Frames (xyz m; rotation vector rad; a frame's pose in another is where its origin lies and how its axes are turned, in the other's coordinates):
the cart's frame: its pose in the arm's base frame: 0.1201 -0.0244 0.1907 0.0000 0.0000 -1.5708
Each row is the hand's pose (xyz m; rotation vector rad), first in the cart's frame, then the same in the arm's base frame.
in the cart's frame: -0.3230 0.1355 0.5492 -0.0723 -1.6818 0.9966
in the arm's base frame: 0.2556 0.2986 0.7399 -1.1743 -1.0775 -0.2148
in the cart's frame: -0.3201 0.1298 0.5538 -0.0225 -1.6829 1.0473
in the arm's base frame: 0.2499 0.2957 0.7445 -1.1338 -1.1039 -0.1665
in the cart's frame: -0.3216 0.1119 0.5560 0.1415 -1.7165 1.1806
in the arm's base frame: 0.2320 0.2972 0.7467 -1.0266 -1.2111 -0.0220
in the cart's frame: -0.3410 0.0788 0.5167 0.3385 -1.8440 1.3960
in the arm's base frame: 0.1989 0.3166 0.7074 -0.9464 -1.3719 0.2527
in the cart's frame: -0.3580 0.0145 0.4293 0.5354 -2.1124 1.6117
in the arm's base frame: 0.1346 0.3336 0.6200 -0.9465 -1.5892 0.6111
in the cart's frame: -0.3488 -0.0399 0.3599 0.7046 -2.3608 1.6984
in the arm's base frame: 0.0802 0.3244 0.5506 -0.9637 -1.7837 0.8581
